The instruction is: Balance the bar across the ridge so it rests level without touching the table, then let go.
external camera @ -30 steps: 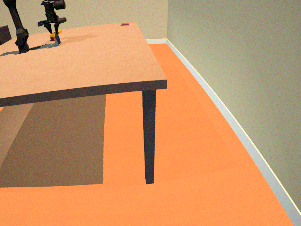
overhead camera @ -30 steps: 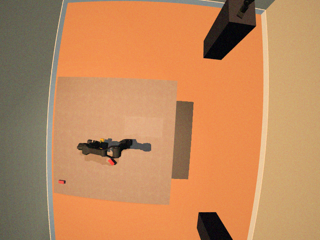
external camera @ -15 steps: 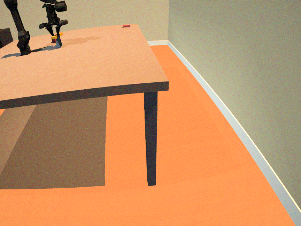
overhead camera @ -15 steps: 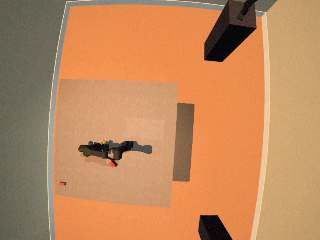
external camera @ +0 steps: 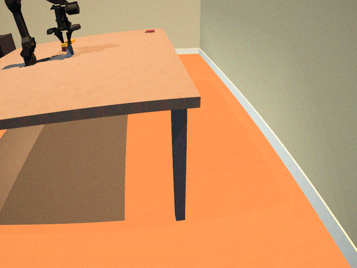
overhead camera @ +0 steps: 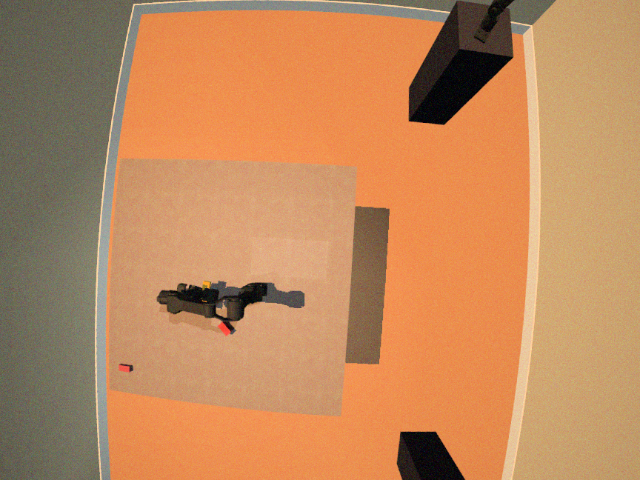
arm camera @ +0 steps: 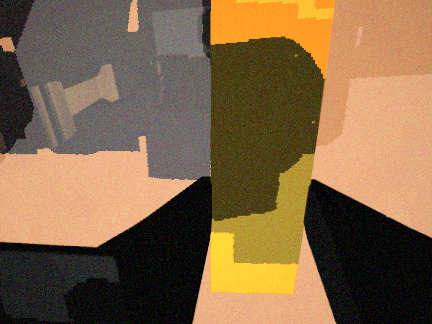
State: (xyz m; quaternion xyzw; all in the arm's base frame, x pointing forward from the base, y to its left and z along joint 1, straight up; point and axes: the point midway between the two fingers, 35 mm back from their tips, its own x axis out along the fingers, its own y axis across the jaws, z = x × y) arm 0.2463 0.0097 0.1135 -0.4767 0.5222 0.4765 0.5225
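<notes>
My gripper tip is now 3 cm to the right of the yellow-orange bar.
</notes>
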